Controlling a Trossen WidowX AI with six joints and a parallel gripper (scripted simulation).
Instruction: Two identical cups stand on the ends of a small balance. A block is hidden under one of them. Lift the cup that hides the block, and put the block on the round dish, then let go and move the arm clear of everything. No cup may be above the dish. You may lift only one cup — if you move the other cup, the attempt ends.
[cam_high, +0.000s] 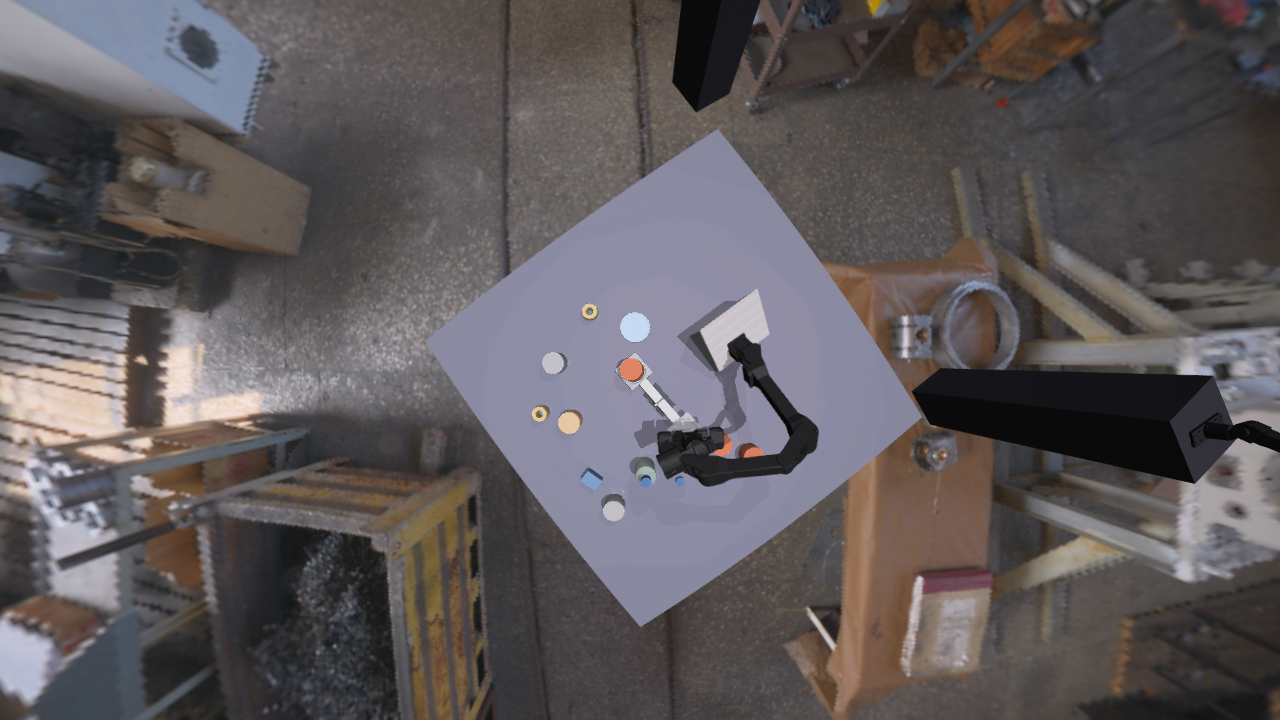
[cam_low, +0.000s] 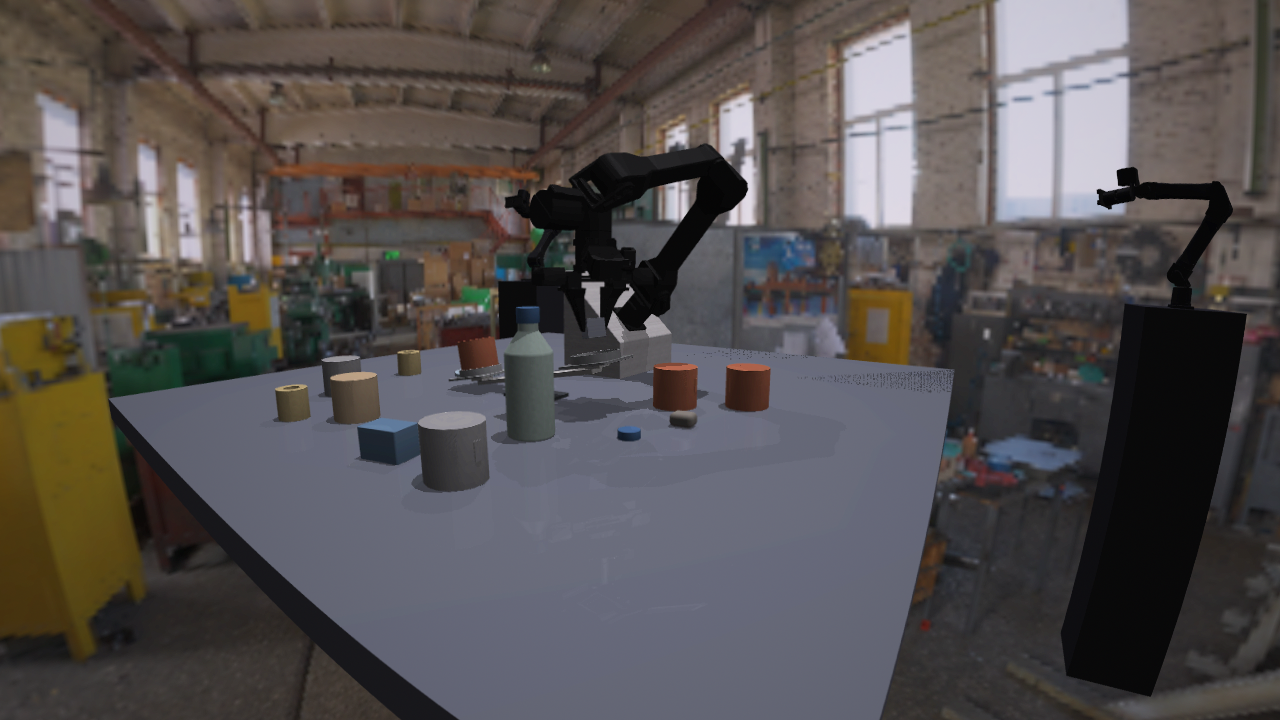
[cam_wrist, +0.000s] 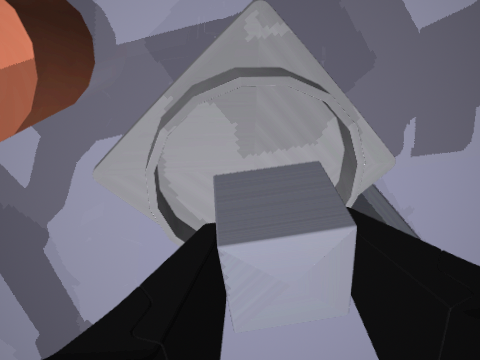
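Right now my gripper tip is 370 mm to the left of the round pale blue dish, 120 mm above it and 60 mm past it. The rest, counted from my gripper tip: grey block (right at my gripper tip); then balance (120 mm to the right, 100 mm below, 20 mm ahead); then balance beam (120 mm to the right, 80 mm below, 10 mm ahead).
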